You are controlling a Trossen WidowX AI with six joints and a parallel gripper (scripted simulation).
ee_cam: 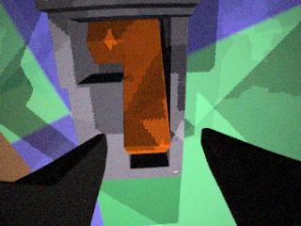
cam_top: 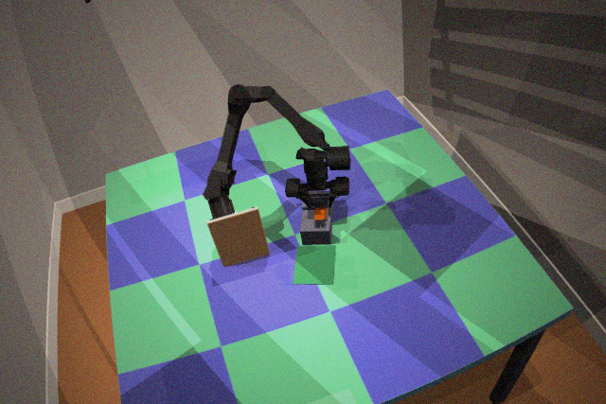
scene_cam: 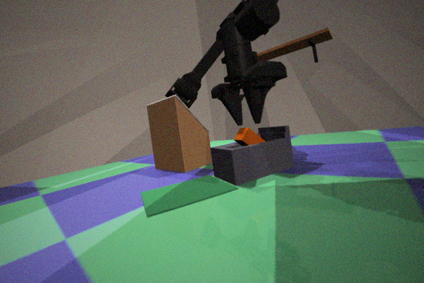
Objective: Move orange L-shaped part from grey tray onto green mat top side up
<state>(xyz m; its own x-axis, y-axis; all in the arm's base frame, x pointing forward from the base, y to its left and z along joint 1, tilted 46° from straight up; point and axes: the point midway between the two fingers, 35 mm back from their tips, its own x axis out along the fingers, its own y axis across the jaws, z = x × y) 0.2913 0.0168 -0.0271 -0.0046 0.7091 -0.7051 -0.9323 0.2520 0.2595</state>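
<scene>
Now: the orange L-shaped part 10 mm behind my gripper tip, 40 mm to the left of it and 60 mm below it. The rest, counted from my gripper tip: dark green mat: 70 mm behind, 130 mm to the right, 120 mm below.
</scene>
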